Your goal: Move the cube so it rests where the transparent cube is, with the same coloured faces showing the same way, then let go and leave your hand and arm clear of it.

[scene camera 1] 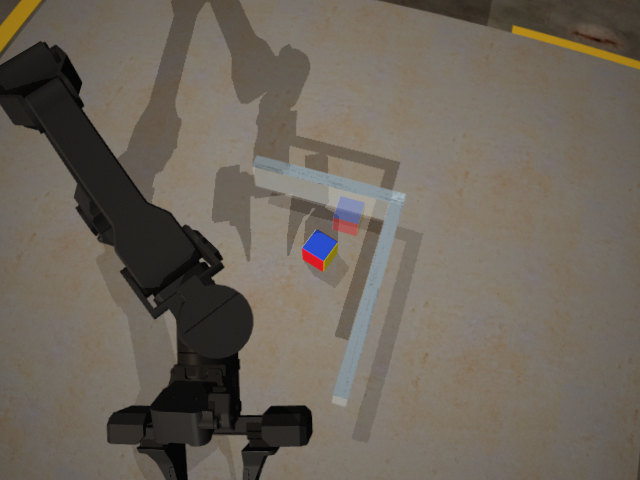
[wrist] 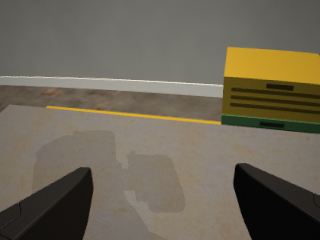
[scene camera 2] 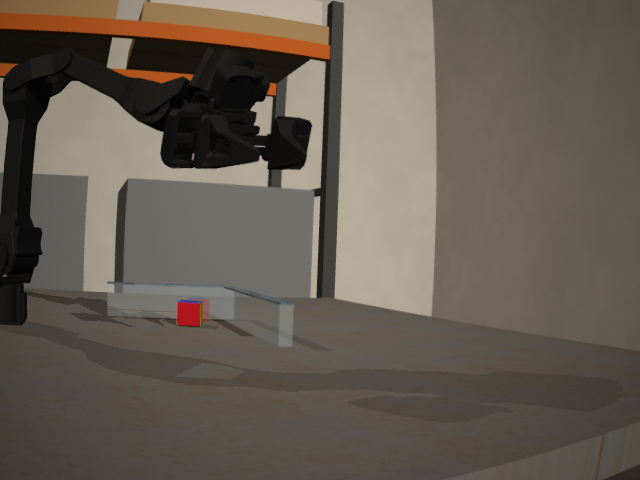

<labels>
A cube (scene camera 1: pixel 320 249): 0.83 m from the lens. A transparent cube (scene camera 1: pixel 348 212): 0.86 m from the lens.
</labels>
